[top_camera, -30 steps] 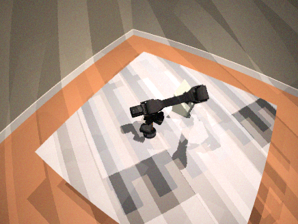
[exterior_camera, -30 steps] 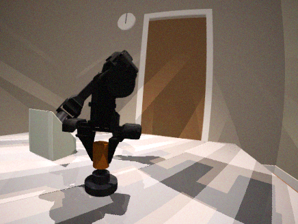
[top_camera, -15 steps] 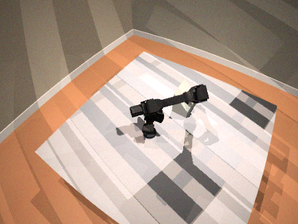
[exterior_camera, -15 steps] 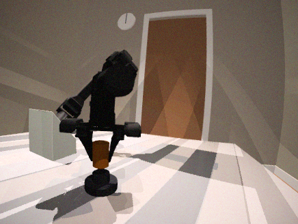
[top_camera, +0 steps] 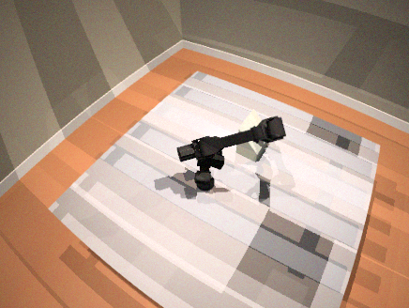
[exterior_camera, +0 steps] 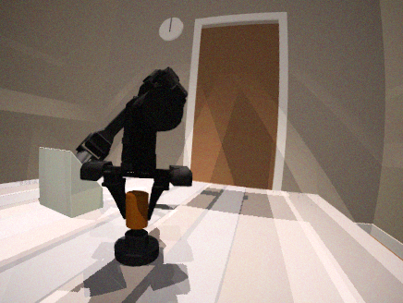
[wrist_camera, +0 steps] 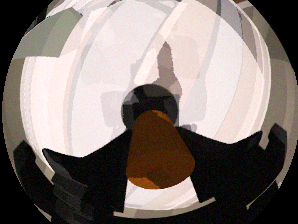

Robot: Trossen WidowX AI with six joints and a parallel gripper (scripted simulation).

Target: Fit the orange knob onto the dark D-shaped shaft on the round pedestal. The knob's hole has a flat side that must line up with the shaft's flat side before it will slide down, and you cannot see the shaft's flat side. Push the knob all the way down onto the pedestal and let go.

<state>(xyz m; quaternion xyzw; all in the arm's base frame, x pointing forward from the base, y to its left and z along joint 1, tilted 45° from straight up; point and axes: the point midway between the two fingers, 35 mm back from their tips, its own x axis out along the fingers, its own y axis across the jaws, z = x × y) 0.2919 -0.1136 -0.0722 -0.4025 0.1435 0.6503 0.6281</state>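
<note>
My gripper tip is 2 cm below the orange knob. The rest, counted from my gripper tip: pedestal 4 cm below.
</note>
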